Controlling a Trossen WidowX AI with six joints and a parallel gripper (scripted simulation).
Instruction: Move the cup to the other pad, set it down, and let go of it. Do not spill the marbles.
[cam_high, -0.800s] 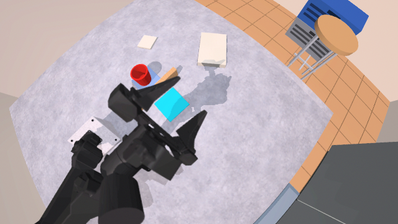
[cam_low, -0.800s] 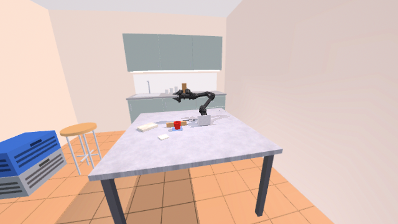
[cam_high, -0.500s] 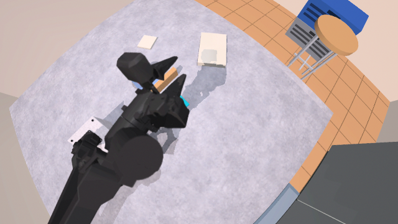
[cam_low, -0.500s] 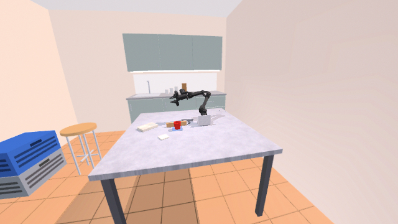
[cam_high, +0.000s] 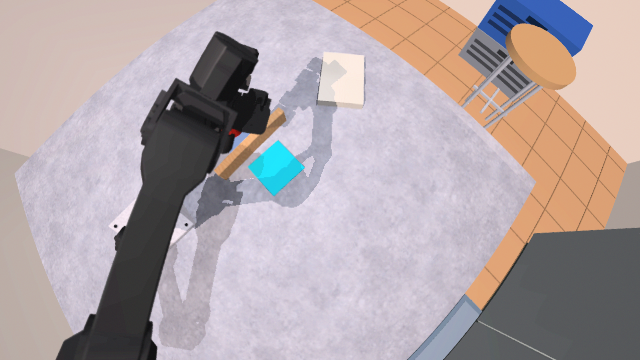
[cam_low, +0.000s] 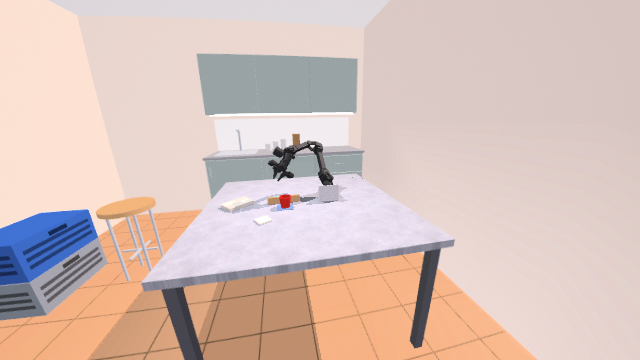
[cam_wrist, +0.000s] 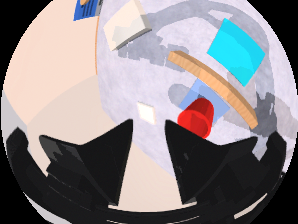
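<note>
My gripper tip is now 5 cm past the red cup, 6 cm to the right of it and 13 cm above it. From my gripper tip the other things lie so: orange-brown block 4 cm behind, 3 cm to the right, 16 cm below; cream tile 8 cm ahead, 23 cm to the left, 17 cm below; cyan pad 4 cm behind, 11 cm to the right, 18 cm below.
</note>
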